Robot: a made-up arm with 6 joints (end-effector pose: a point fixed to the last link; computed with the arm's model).
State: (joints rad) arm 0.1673 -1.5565 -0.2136 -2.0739 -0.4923 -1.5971
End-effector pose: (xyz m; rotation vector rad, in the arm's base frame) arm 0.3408 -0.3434 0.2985 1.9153 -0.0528 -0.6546
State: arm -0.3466 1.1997 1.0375 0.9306 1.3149 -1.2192
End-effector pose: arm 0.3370 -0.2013 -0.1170 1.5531 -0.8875 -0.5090
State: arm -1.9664 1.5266 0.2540 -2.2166 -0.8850 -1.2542
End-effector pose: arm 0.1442 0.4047 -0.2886 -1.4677 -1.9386 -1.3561
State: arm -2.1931 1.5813 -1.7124 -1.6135 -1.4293 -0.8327
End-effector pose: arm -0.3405 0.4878 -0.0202 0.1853 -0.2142 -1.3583
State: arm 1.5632 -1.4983 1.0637 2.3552 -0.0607 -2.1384
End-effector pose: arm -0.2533 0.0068 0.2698 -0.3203 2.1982 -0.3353
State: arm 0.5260 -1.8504 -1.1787 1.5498 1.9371 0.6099
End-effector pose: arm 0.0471 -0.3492 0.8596 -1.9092 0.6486 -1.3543
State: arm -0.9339 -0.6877 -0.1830 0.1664 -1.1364 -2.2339
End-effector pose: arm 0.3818 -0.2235 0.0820 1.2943 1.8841 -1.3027
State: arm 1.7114 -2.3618 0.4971 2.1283 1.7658 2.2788
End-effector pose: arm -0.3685 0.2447 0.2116 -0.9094 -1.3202 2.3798
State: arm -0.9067 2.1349 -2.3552 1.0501 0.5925 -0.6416
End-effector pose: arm 0.5474 0.6740 -0.2548 -1.5747 0.5191 1.0306
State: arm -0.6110 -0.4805 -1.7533 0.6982 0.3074 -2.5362
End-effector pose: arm -0.0673 -0.2370 0.3591 1.8691 0.4063 2.2021
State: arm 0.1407 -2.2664 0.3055 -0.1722 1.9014 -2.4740
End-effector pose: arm 0.3239 0.2298 0.5934 -1.1747 -1.2179 -1.4591
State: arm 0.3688 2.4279 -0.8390 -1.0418 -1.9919 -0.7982
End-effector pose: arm 0.6196 0.6644 0.3904 -2.0591 1.4919 1.1699
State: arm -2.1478 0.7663 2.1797 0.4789 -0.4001 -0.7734
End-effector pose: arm -0.0312 -0.0177 0.2905 -0.1174 -1.0004 1.4973
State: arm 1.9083 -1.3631 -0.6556 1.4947 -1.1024 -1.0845
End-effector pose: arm -0.5024 -0.1107 0.3586 -1.9600 -0.6764 0.5219
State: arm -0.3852 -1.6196 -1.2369 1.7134 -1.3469 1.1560
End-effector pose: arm 0.3453 -0.3107 0.4974 -1.6110 -2.2051 1.0420
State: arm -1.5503 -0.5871 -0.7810 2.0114 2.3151 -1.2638
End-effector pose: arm 0.5618 -0.1130 0.3518 -2.0213 0.8407 -0.3612
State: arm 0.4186 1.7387 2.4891 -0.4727 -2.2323 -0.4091
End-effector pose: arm -0.1447 -0.0911 -0.0881 -0.7021 -1.5572 -0.8056
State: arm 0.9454 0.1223 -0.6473 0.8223 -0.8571 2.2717
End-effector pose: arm -0.4586 0.0186 0.4608 -2.8529 -0.6546 -0.7733
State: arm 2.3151 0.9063 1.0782 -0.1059 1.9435 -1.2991
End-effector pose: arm -0.2057 -0.4344 0.1227 -0.6266 2.6568 -0.6856
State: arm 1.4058 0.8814 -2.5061 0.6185 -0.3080 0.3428
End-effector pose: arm -0.1852 0.3452 -0.4138 1.0561 1.8686 1.8168
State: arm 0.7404 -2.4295 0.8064 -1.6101 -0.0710 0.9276
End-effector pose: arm 0.0111 0.1408 0.9855 -1.8553 -1.1852 -0.0484
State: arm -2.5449 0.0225 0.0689 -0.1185 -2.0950 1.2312
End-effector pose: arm 0.0682 -0.4706 -0.2790 -0.9155 -1.4377 -0.8218
